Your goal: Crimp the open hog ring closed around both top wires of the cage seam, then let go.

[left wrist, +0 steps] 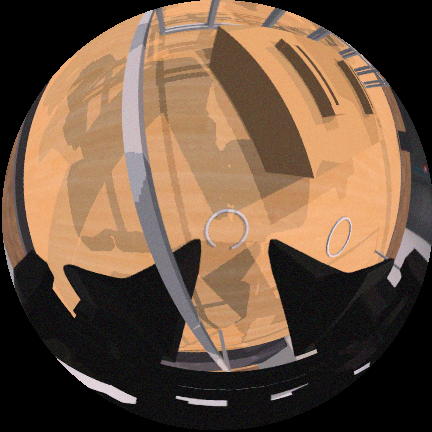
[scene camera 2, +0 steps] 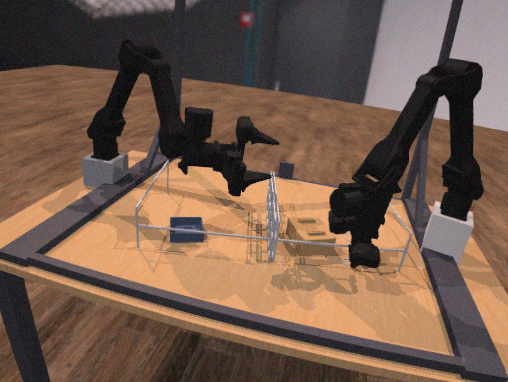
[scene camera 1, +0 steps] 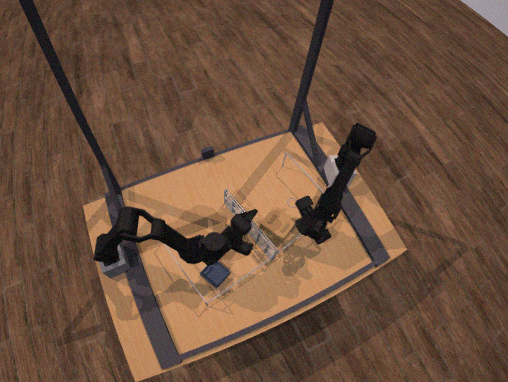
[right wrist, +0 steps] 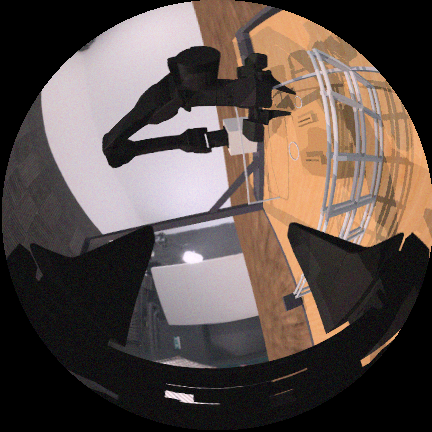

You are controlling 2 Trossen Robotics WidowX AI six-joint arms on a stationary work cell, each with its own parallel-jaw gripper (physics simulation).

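Frame: origin at the left arm's base, x ahead, y left, z up, level; millimetres.
Seen in the pictures: left gripper, fingertip midpoint: [left wrist: 235,245] [right wrist: 293,103]; right gripper, fingertip midpoint: [scene camera 2: 275,160] [scene camera 1: 253,214] [right wrist: 222,231]; left arm's base at its link origin: [scene camera 2: 453,213] [right wrist: 226,136]; right arm's base at its link origin: [scene camera 2: 105,155] [scene camera 1: 109,255].
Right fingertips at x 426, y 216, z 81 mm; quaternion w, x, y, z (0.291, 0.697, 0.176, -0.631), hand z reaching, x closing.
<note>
Offsets run from my right fingertips to a thing's top centre.
In the left wrist view an open ring {223 mm back, 3 mm right, 194 mm down} [left wrist: 226,210] with a gap lies just beyond the fingertips; it also shows in the right wrist view [right wrist: 301,102]. My left gripper [left wrist: 235,245] [right wrist: 293,103] is partly open, with nothing between its fingers. The upright wire cage panels {0 mm ahead, 24 mm right, 92 mm down} [scene camera 2: 272,220] [right wrist: 330,155] stand in the middle of the table, away from my left gripper. My right gripper [scene camera 2: 274,160] [right wrist: 222,231] is wide open and empty, beside and above the panels' top. Whether the open ring touches any wire I cannot tell.
A second ring {201 mm back, 122 mm right, 194 mm down} [left wrist: 344,218] [right wrist: 289,150] is near my left gripper. A long grey wire rail {208 mm back, 32 mm left, 136 mm down} [left wrist: 132,100] [scene camera 2: 310,242] crosses in front of my left finger. A tan block {113 mm back, 22 mm right, 144 mm down} [scene camera 1: 277,222] [scene camera 2: 310,246] sits beside the panels. A blue tray {149 mm ahead, 136 mm left, 172 mm down} [scene camera 1: 215,274] [scene camera 2: 186,237] lies at the left.
</note>
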